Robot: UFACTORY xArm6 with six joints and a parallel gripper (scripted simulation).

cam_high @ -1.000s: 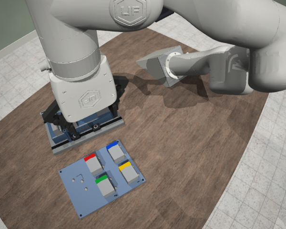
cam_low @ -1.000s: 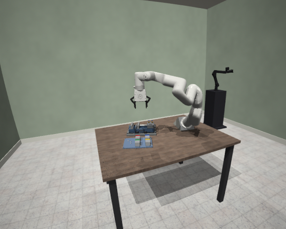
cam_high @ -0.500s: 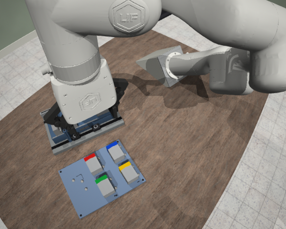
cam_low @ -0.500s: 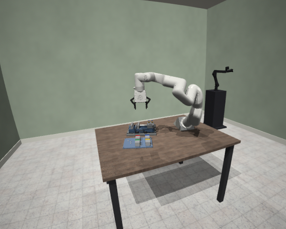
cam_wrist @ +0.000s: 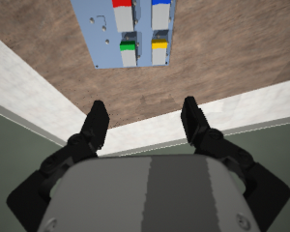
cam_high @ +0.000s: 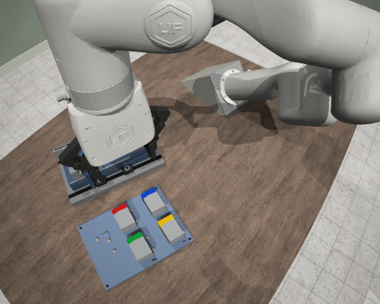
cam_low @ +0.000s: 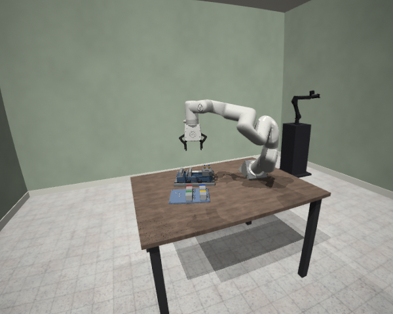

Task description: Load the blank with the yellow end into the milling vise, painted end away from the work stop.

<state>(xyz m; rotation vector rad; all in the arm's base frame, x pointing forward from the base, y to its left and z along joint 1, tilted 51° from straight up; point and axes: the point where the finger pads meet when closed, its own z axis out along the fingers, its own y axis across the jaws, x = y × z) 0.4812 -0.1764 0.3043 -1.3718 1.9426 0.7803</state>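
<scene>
My gripper is now 30 cm above the yellow-ended blank, 6 cm to the right of it and 3 cm past it. The rest, counted from my hand: green-ended blank (30 cm below, 5 cm ahead, 3 cm to the left); then red-ended blank (30 cm below, 5 cm to the right, 3 cm ahead); then blue-ended blank (30 cm below, 6 cm behind, 3 cm to the right).
</scene>
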